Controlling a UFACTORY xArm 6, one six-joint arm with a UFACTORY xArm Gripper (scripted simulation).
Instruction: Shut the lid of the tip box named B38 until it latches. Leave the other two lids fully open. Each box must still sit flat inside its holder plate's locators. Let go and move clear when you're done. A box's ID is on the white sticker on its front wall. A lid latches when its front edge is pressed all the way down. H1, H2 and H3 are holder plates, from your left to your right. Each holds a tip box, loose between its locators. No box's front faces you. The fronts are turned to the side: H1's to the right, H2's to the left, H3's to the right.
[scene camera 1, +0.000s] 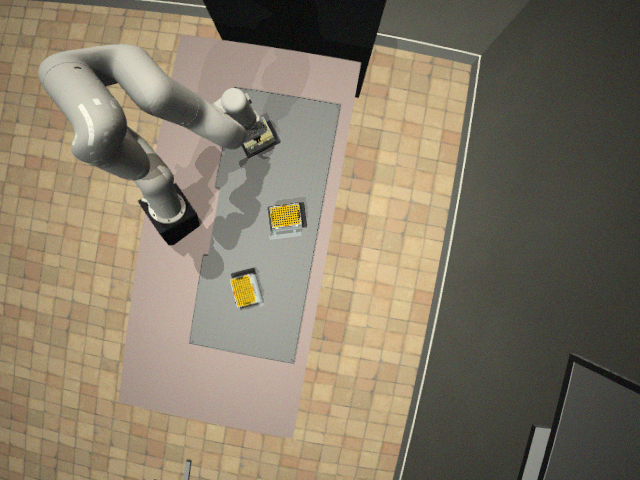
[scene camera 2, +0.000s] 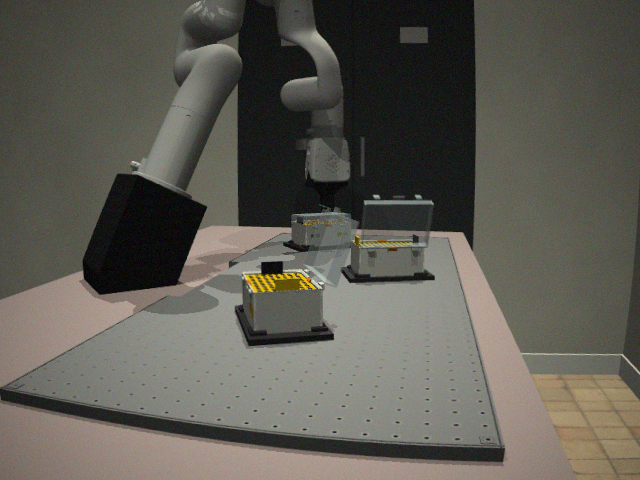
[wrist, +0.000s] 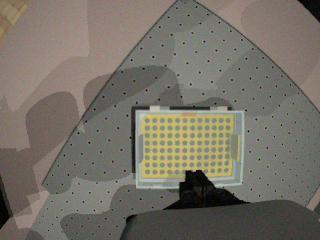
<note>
I see my gripper (scene camera 2: 327, 211), a tip box (scene camera 2: 387, 226), a tip box (scene camera 2: 287, 311) and a tip box (scene camera 2: 301, 234).
My gripper shows as well in the wrist view (wrist: 192, 183).
</note>
